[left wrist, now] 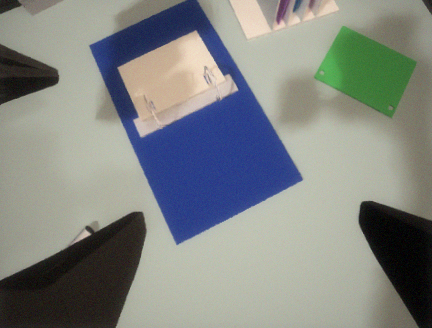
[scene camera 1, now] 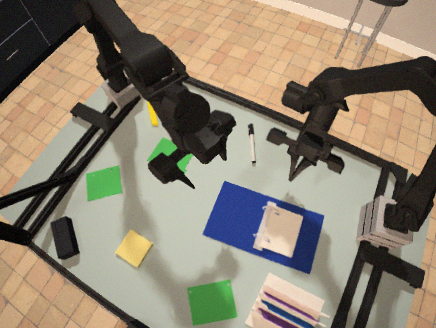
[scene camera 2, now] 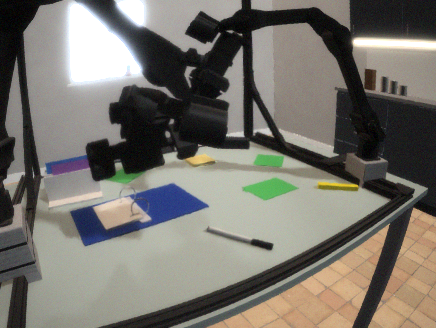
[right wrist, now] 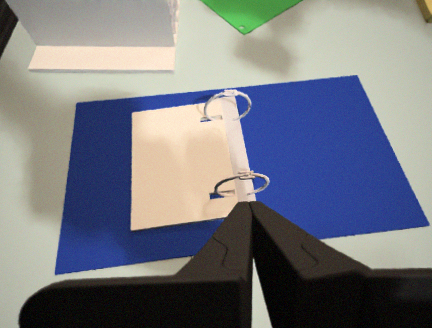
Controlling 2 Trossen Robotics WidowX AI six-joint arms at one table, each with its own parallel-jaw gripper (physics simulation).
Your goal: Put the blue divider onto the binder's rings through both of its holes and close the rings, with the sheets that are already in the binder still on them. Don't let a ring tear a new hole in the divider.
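Frame: origin at the left arm's base, x back, y right, z up, level; metres.
Seen in the pictures: left gripper, fingertip midpoint: (left wrist: 251, 217) (scene camera 1: 209, 173); right gripper, fingertip midpoint: (left wrist: 57, 77) (scene camera 1: 289, 180) (scene camera 2: 136, 171) (right wrist: 248, 212); left arm's base, link origin: (scene camera 1: 119, 83) (scene camera 2: 367, 157); right arm's base, link origin: (scene camera 1: 396, 218).
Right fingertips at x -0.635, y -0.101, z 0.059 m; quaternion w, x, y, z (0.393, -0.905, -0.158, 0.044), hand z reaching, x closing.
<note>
Offsets run from my right fingertips to a thing's middle. "*": to the spot under its first point.
The blue binder @[* dx +0.073, dy +0.149, dz -0.128 m] (scene camera 1: 225, 215) (scene camera 2: 170, 200) (left wrist: 220, 155) (right wrist: 325, 150) lies open and flat. Its cream sheets @[dx -0.069, dy +0.071, dz -0.123 m] (scene camera 1: 287, 232) (scene camera 2: 115, 214) (left wrist: 167, 65) (right wrist: 175, 165) lie beside the white spine, with the rings passing through their holes. The two rings stand up as loops that look closed. The blue divider (scene camera 1: 286, 312) (left wrist: 298, 6) stands between purple ones in a white rack @[dx -0.215, dy +0.220, dz -0.093 m] (scene camera 1: 270, 286) (left wrist: 252, 25) (right wrist: 105, 58). My right gripper (scene camera 1: 292, 179) (right wrist: 248, 212) is shut and empty, above the binder's edge. My left gripper (scene camera 1: 208, 173) (left wrist: 251, 217) is open and empty, high above the table.
Green sheets @[dx -0.066, dy +0.335, dz -0.131 m] (scene camera 1: 212, 302) @[dx +0.405, dy +0.348, dz -0.131 m] (scene camera 1: 104, 183) (left wrist: 367, 72), a yellow pad @[dx +0.179, dy +0.394, dz -0.126 m] (scene camera 1: 134, 248) (scene camera 2: 200, 160) and a black block @[dx +0.337, dy +0.529, dz -0.114 m] (scene camera 1: 65, 237) lie around the binder. A marker @[dx +0.179, dy -0.075, dz -0.126 m] (scene camera 1: 252, 145) (scene camera 2: 235, 236) and a yellow stick @[dx +0.508, dy +0.072, dz -0.125 m] (scene camera 1: 153, 114) (scene camera 2: 337, 186) lie toward the table's far edge in scene camera 1.
</note>
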